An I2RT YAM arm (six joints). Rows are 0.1 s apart.
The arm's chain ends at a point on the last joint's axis. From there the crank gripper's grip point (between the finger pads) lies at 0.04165 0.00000 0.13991 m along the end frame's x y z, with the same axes.
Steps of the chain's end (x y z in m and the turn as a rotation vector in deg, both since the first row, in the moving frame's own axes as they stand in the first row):
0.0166 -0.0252 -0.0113 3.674 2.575 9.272
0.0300 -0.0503 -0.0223 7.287 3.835 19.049
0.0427 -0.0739 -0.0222 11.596 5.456 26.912
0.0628 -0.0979 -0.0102 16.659 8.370 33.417
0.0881 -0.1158 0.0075 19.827 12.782 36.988
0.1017 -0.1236 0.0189 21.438 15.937 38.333
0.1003 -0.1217 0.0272 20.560 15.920 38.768
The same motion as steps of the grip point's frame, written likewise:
0.0230 -0.0269 -0.0134 3.674 2.575 9.272
0.0397 -0.0524 -0.0256 7.287 3.835 19.049
0.0573 -0.0788 -0.0275 11.596 5.456 26.912
0.0859 -0.1065 -0.0196 16.659 8.370 33.417
0.1220 -0.1242 -0.0078 19.827 12.782 36.988
0.1427 -0.1311 -0.0009 21.438 15.937 38.333
0.1405 -0.1270 0.0080 20.560 15.920 38.768

